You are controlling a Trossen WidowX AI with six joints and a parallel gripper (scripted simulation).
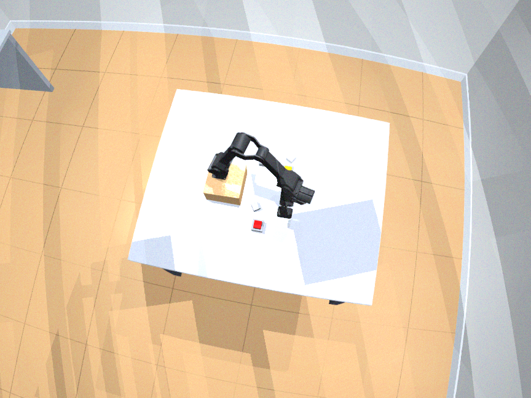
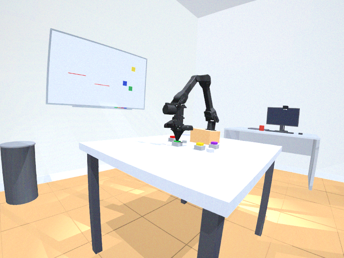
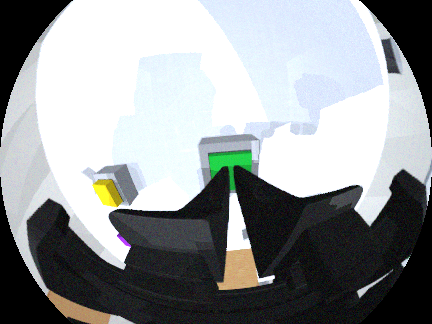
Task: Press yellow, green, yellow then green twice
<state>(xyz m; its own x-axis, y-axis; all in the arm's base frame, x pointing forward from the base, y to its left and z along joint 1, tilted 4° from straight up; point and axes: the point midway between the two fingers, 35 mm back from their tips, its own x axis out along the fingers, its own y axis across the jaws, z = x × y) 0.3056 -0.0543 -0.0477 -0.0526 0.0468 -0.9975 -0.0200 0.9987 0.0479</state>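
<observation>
Right now the green button is 1 cm below my gripper tip. From my gripper tip the other things lie so: yellow button: 2 cm behind, 15 cm to the left; then red button: 10 cm behind, 13 cm to the right; then small grey block: 13 cm behind, 4 cm to the right, 2 cm below.
</observation>
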